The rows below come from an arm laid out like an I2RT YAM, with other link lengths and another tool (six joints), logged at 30 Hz.
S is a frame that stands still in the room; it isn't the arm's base.
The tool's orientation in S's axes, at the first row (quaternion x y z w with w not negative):
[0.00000 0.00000 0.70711 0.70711]
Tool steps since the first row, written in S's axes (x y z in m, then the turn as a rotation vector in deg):
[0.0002 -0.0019 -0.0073 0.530 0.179 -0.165]
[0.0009 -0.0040 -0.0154 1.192 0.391 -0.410]
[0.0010 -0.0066 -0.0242 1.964 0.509 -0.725]
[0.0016 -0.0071 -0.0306 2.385 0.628 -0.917]
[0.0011 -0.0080 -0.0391 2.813 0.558 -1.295]
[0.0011 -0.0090 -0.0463 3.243 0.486 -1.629]
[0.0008 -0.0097 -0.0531 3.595 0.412 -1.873]
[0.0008 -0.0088 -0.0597 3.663 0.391 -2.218]
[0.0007 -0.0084 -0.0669 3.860 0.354 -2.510]
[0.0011 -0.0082 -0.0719 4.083 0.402 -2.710]
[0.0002 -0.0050 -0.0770 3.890 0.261 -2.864]
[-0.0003 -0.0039 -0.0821 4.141 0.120 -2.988]
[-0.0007 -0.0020 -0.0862 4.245 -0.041 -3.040]
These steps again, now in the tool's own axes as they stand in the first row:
[-0.0019 -0.0002 -0.0073 0.179 -0.530 -0.165]
[-0.0040 -0.0009 -0.0154 0.391 -1.192 -0.410]
[-0.0066 -0.0010 -0.0242 0.509 -1.964 -0.725]
[-0.0071 -0.0016 -0.0306 0.628 -2.385 -0.917]
[-0.0080 -0.0011 -0.0391 0.558 -2.813 -1.295]
[-0.0090 -0.0011 -0.0463 0.486 -3.243 -1.629]
[-0.0097 -0.0008 -0.0531 0.412 -3.595 -1.873]
[-0.0088 -0.0008 -0.0597 0.391 -3.663 -2.218]
[-0.0084 -0.0007 -0.0669 0.354 -3.860 -2.510]
[-0.0082 -0.0011 -0.0719 0.402 -4.083 -2.710]
[-0.0050 -0.0002 -0.0770 0.261 -3.890 -2.864]
[-0.0039 0.0003 -0.0821 0.120 -4.141 -2.988]
[-0.0020 0.0007 -0.0862 -0.041 -4.245 -3.040]

